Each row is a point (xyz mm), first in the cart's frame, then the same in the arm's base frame.
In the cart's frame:
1: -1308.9 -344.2 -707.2
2: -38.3 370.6 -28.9
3: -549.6 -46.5 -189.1
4: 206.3 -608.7 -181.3
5: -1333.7 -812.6 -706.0
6: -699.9 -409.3 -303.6
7: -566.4 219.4 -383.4
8: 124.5 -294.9 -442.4
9: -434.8 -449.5 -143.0
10: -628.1 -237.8 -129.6
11: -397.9 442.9 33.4
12: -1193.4 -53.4 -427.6
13: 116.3 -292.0 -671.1
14: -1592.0 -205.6 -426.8
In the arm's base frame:
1: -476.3 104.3 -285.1
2: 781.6 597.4 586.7
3: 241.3 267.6 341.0
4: 898.9 -402.5 418.1
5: -569.2 -354.8 -310.7
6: 56.5 -64.6 190.0
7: 289.9 538.8 159.8
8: 899.8 -72.2 164.7
9: 288.7 -149.3 381.2
10: 128.4 88.7 380.2
11: 431.3 721.4 605.5
12: -358.4 365.6 21.3
13: 923.2 -61.1 -62.7
14: -771.4 275.5 -37.0

